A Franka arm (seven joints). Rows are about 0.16 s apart.
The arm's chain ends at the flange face. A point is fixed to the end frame.
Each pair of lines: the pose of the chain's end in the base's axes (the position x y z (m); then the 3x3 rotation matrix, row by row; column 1 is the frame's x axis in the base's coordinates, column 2 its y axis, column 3 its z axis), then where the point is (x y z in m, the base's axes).
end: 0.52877, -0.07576, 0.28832; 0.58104, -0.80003, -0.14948; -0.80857, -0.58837, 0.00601; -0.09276, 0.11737, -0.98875
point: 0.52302 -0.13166 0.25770
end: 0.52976, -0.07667, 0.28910; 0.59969, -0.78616, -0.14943; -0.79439, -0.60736, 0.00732; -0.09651, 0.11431, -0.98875
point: 0.52531 -0.13254 0.25821
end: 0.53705, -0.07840, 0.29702; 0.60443, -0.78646, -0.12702; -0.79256, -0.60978, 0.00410; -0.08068, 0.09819, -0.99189
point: 0.53349 -0.13437 0.26619
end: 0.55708, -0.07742, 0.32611; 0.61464, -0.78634, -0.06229; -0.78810, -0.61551, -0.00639; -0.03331, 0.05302, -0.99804
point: 0.55598 -0.13371 0.29568
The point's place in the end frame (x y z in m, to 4 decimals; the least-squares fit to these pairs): 0.0447 0.0339 0.0308
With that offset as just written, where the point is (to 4 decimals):
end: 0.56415, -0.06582, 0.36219; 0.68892, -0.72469, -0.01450; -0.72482, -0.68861, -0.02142; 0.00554, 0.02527, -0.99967
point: 0.5699 -0.1222 0.3325
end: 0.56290, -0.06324, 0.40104; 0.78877, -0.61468, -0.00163; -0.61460, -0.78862, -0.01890; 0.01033, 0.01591, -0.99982
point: 0.5773 -0.1180 0.3712
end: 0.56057, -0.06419, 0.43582; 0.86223, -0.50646, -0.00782; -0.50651, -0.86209, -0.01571; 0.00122, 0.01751, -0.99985
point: 0.5817 -0.1165 0.4057
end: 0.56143, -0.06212, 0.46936; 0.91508, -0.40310, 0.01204; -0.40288, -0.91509, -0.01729; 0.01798, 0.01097, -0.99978
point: 0.5890 -0.1117 0.4397
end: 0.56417, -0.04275, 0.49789; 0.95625, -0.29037, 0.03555; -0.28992, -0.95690, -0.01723; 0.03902, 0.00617, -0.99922
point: 0.5982 -0.0887 0.4691
